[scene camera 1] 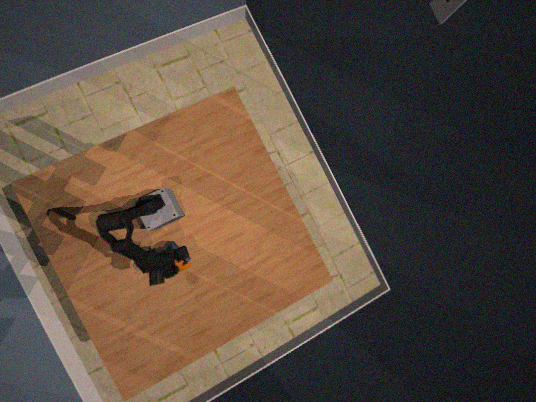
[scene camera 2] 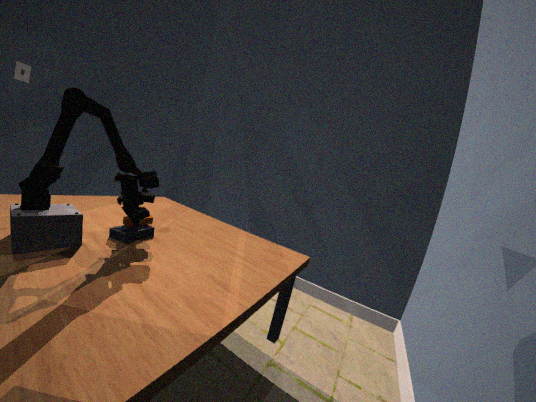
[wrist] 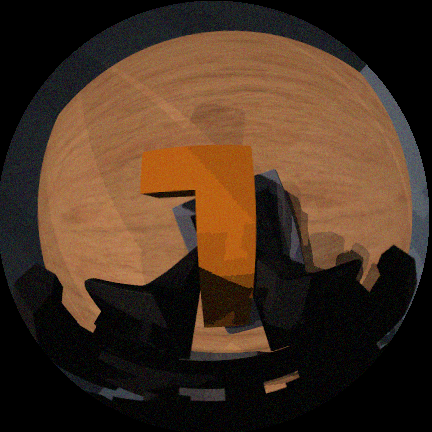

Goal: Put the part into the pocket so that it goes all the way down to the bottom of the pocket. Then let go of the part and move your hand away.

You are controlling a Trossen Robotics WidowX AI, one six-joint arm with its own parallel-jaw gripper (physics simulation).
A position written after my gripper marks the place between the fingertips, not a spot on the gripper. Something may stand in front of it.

My gripper [scene camera 2: 135,224] carries an orange part [wrist: 220,176]; nothing else touches it. I also see a pocket block [wrist: 276,234].
My gripper also shows in the wrist view [wrist: 221,249].
